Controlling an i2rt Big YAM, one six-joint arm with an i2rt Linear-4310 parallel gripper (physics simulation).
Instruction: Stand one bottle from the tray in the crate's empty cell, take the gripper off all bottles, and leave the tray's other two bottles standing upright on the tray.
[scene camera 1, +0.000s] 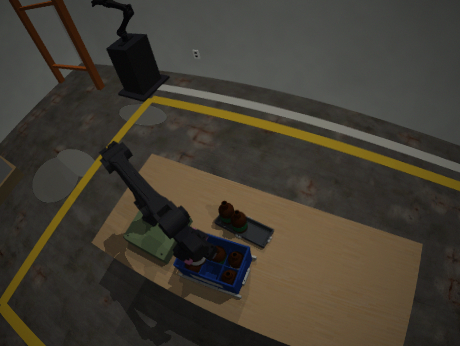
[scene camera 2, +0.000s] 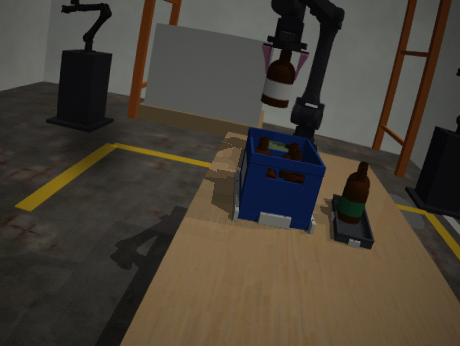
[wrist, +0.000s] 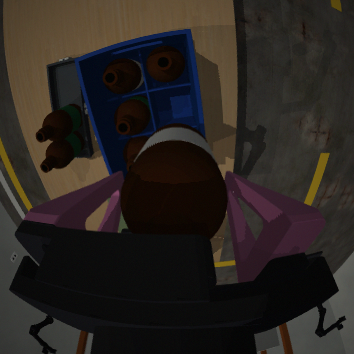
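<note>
My gripper is shut on a brown bottle with a white label, holding it roughly upright above the blue crate. In the wrist view the empty cell shows beyond the held bottle, between a bottle in the corner cell and the held bottle, which hides part of the crate. Other brown bottles stand in the crate. Two green-label bottles stand upright on the dark tray; in scene camera 2 one hides the other.
The green base plate lies at the crate's end nearest the arm's base. The tray runs beside the crate, with a narrow gap between them. White brackets stand around the crate's foot. The wooden table extends beyond both.
</note>
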